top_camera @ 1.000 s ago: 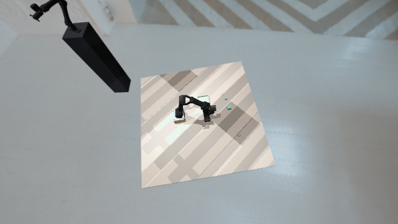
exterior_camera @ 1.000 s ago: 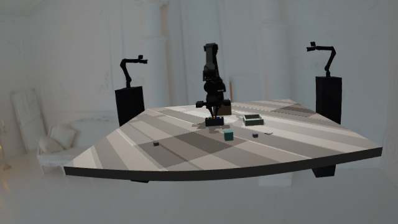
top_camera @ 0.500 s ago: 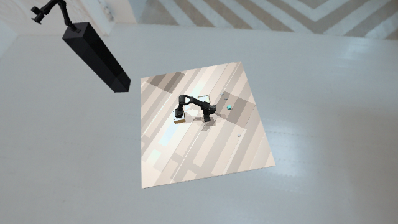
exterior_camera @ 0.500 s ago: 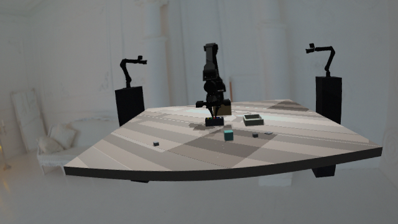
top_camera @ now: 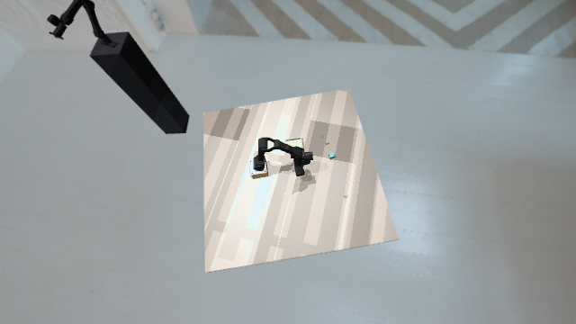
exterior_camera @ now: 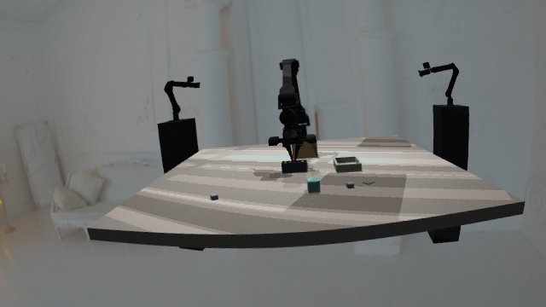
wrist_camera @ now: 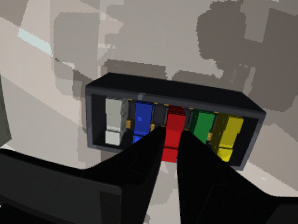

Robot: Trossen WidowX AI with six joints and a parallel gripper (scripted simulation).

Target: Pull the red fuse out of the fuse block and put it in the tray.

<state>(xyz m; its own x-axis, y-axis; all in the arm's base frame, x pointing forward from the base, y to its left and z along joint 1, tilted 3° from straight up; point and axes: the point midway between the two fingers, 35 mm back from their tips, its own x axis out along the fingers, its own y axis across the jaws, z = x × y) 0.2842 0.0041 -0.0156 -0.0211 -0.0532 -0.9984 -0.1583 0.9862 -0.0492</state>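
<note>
The green fuse is 20 mm to the right of my gripper tip and 20 mm below it. Round my gripper tip: red fuse (10 mm below); yellow fuse (30 mm to the right, 20 mm below, 10 mm ahead); blue fuse (20 mm to the left, 20 mm below).
</note>
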